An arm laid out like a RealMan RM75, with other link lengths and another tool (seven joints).
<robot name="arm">
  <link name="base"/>
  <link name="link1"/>
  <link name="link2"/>
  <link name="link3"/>
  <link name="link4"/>
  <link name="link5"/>
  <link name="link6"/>
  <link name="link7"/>
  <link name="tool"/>
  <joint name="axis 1" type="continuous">
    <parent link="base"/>
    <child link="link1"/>
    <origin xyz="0 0 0.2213"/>
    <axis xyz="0 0 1"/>
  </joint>
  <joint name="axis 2" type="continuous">
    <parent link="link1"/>
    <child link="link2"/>
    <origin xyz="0 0 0"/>
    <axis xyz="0 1 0"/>
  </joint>
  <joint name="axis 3" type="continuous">
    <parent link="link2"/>
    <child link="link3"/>
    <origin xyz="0 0 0.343"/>
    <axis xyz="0 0 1"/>
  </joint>
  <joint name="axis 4" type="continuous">
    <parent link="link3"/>
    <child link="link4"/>
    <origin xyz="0 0 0"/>
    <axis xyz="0 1 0"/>
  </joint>
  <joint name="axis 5" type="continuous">
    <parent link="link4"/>
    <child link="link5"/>
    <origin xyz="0 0 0.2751"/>
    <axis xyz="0 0 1"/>
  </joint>
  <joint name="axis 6" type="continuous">
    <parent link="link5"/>
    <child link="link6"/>
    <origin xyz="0 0 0"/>
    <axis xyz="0 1 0"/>
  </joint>
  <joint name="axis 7" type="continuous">
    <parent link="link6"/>
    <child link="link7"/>
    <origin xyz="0 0 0.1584"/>
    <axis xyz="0 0 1"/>
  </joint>
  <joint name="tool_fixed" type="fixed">
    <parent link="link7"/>
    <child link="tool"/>
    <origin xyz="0.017 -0.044 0.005" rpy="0 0.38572 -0.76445"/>
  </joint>
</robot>
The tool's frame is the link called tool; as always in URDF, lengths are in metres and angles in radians. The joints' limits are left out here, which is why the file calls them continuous.
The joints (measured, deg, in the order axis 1, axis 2, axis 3, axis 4, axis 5, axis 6, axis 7), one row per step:
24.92, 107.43, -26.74, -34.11, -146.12, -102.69, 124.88
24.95, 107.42, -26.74, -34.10, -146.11, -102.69, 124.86
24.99, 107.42, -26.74, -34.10, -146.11, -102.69, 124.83
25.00, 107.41, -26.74, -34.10, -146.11, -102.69, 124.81
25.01, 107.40, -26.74, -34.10, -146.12, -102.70, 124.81
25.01, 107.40, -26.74, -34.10, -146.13, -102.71, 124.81
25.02, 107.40, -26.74, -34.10, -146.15, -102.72, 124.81
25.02, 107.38, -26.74, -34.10, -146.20, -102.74, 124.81
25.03, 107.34, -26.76, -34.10, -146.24, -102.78, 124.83
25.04, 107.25, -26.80, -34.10, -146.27, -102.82, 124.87
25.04, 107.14, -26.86, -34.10, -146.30, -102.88, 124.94
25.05, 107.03, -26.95, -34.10, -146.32, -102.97, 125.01
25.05, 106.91, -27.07, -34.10, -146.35, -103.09, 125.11
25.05, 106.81, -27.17, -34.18, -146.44, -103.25, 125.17
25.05, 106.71, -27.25, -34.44, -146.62, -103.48, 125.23
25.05, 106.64, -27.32, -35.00, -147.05, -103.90, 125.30
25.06, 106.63, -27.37, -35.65, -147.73, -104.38, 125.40
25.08, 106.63, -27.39, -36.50, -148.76, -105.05, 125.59
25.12, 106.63, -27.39, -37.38, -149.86, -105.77, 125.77
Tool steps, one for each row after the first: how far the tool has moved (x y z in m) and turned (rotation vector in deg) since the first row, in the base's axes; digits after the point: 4 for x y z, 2 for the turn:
-0.0001, 0.0003, 0.0001, 0.01, 0.00, 0.05
-0.0004, 0.0007, 0.0001, 0.01, 0.00, 0.12
-0.0004, 0.0008, 0.0002, 0.02, -0.01, 0.15
-0.0004, 0.0009, 0.0003, 0.01, -0.02, 0.16
-0.0004, 0.0009, 0.0003, -0.01, -0.02, 0.16
-0.0004, 0.0009, 0.0003, -0.03, -0.02, 0.16
-0.0003, 0.0008, 0.0005, -0.07, -0.06, 0.15
-0.0003, 0.0007, 0.0009, -0.13, -0.10, 0.15
-0.0001, 0.0008, 0.0018, -0.18, -0.18, 0.13
0.0002, 0.0007, 0.0029, -0.25, -0.27, 0.07
0.0003, 0.0006, 0.0040, -0.36, -0.34, 0.05
0.0004, 0.0004, 0.0051, -0.52, -0.42, -0.01
0.0005, 0.0002, 0.0064, -0.71, -0.55, -0.01
0.0006, 0.0001, 0.0085, -0.89, -0.80, 0.05
0.0007, -0.0001, 0.0118, -1.25, -1.27, 0.18
0.0008, -0.0009, 0.0149, -1.79, -1.86, 0.26
0.0010, -0.0022, 0.0189, -2.59, -2.65, 0.25
0.0010, -0.0036, 0.0231, -3.43, -3.47, 0.23

